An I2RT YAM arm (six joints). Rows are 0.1 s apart.
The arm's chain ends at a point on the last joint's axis. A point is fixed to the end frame.
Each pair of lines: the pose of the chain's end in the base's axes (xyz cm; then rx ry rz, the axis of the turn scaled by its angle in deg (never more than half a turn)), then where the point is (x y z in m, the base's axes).
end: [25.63, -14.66, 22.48, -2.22, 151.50, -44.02]
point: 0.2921 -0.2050 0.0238
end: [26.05, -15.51, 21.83, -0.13, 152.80, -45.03]
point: 0.2907 -0.2151 0.0169
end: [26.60, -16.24, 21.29, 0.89, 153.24, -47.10]
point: 0.2925 -0.2271 0.0124
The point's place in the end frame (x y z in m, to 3 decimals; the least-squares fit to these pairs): 0.046 0.058 0.199
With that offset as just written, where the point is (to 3 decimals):
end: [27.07, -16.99, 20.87, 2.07, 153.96, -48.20]
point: 0.293 -0.237 0.008
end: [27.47, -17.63, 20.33, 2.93, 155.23, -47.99]
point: 0.293 -0.242 0.002
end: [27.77, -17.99, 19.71, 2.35, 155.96, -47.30]
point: 0.294 -0.243 -0.005
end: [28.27, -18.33, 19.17, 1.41, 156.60, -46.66]
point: 0.298 -0.245 -0.011
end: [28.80, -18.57, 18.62, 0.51, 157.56, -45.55]
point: 0.301 -0.244 -0.018
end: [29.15, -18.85, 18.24, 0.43, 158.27, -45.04]
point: 0.302 -0.245 -0.022
